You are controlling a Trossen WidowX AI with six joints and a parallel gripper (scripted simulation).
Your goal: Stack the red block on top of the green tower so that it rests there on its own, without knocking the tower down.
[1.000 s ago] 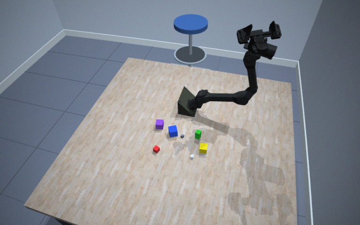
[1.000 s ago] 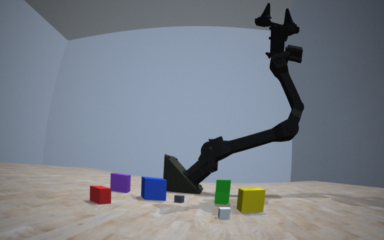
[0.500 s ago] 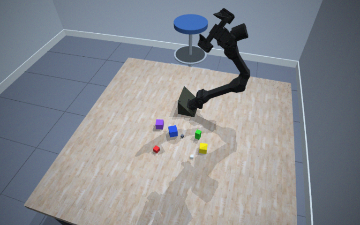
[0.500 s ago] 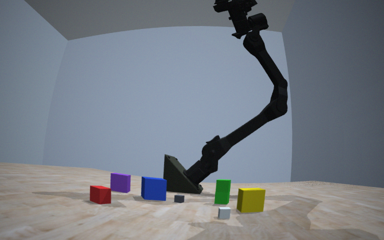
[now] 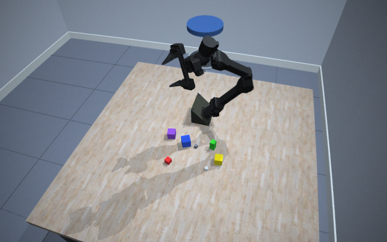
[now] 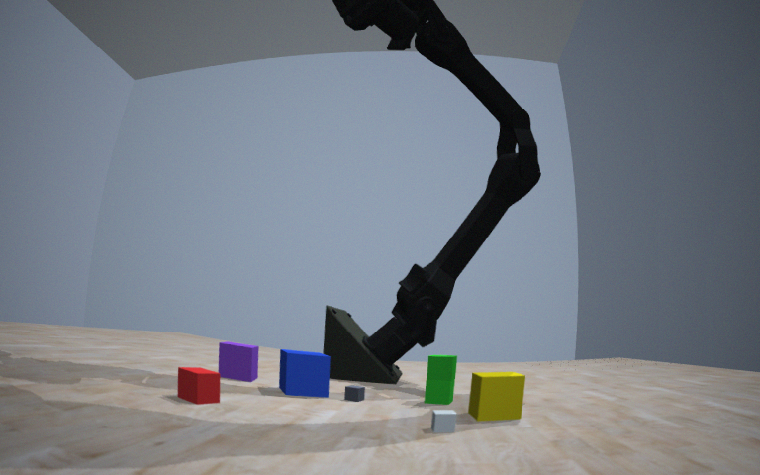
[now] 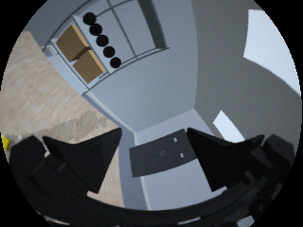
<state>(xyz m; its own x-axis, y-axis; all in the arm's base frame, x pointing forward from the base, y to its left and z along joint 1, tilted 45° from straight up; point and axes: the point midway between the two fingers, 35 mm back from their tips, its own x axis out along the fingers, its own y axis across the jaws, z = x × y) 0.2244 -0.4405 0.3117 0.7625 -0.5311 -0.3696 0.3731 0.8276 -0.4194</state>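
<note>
My gripper tip is 53 cm above the red block, 4 cm short of it and 3 cm to the left of it. Round my gripper tip: blue block (52 cm below, 10 cm behind, 4 cm to the left); then purple block (52 cm below, 14 cm behind, 5 cm to the right); then small dark cube (54 cm below, 10 cm to the left, 8 cm behind).
</note>
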